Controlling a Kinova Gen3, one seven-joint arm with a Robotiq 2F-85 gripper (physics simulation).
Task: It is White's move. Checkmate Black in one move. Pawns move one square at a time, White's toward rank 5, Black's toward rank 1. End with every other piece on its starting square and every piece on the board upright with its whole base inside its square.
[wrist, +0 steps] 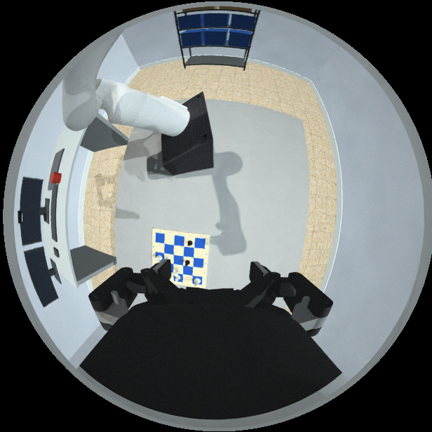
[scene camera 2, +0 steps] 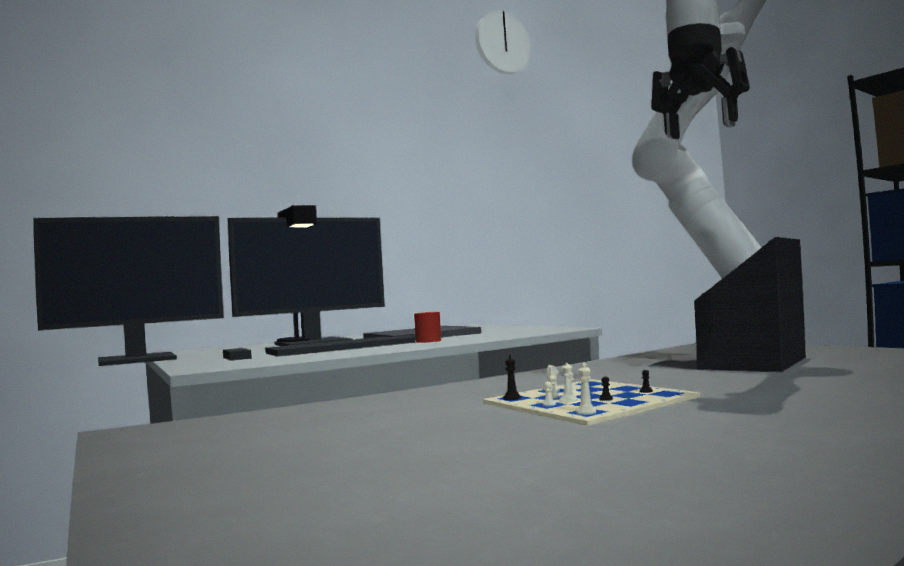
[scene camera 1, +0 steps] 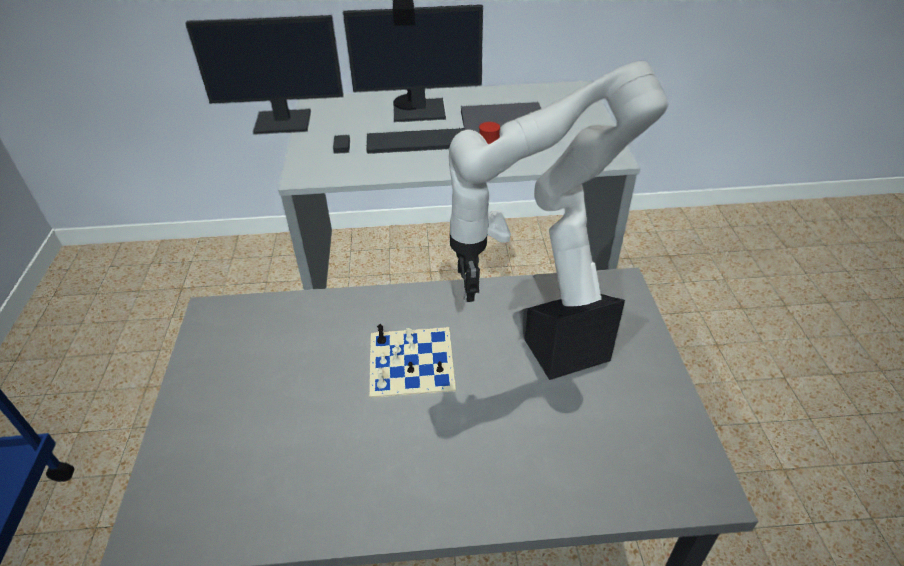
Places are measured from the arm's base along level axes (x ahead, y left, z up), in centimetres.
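Pixels of known places: gripper, fingertip midpoint: (scene camera 2: 700,132) (scene camera 1: 465,286); arm's base, origin of the base link: (scene camera 2: 748,272) (scene camera 1: 580,301).
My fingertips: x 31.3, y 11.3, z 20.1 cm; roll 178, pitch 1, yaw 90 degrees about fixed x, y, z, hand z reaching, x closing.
Note:
For each thing: its middle in the pictures, then the offset to it from my fingertips.
- blue-and-cream board, body centre: (scene camera 2: 589,398) (scene camera 1: 411,360) dz -36.6, dx +12.7, dy -12.7 cm
- black king, body centre: (scene camera 2: 511,376) (scene camera 1: 380,332) dz -33.1, dx +20.1, dy -20.9 cm
- white king, body centre: (scene camera 2: 585,387) (scene camera 1: 380,376) dz -33.1, dx +21.0, dy -5.6 cm
- white pawn, body centre: (scene camera 2: 548,393) (scene camera 1: 382,357) dz -34.7, dx +20.1, dy -13.2 cm
- tall white piece, body centre: (scene camera 2: 567,382) (scene camera 1: 395,354) dz -33.7, dx +16.8, dy -12.8 cm
The blue-and-cream board (scene camera 1: 396,392) (scene camera 2: 690,394) lies flat on the table. In scene camera 1, a black king (scene camera 1: 380,334) (scene camera 2: 511,382) stands on its back left corner square, and a white king (scene camera 1: 381,382) (scene camera 2: 585,394) on its front left corner square. Between them stand a white pawn (scene camera 1: 382,360) (scene camera 2: 548,394), a tall white piece (scene camera 1: 396,352) (scene camera 2: 567,386) and a white knight (scene camera 1: 410,338) (scene camera 2: 553,383). Two black pawns stand farther right. All look upright. My gripper (scene camera 1: 471,298) (scene camera 2: 700,131) (wrist: 210,269) is open and empty, high above the table, behind and right of the board. Its finger hides part of the board in the wrist view.
The black arm base (scene camera 1: 573,340) (scene camera 2: 747,320) (wrist: 192,145) stands right of the board. Behind the table is a desk with two monitors, a keyboard and a red mug (scene camera 1: 489,132) (scene camera 2: 427,327) (wrist: 55,177). A blue cart (scene camera 1: 20,466) stands at the far left of scene camera 1.

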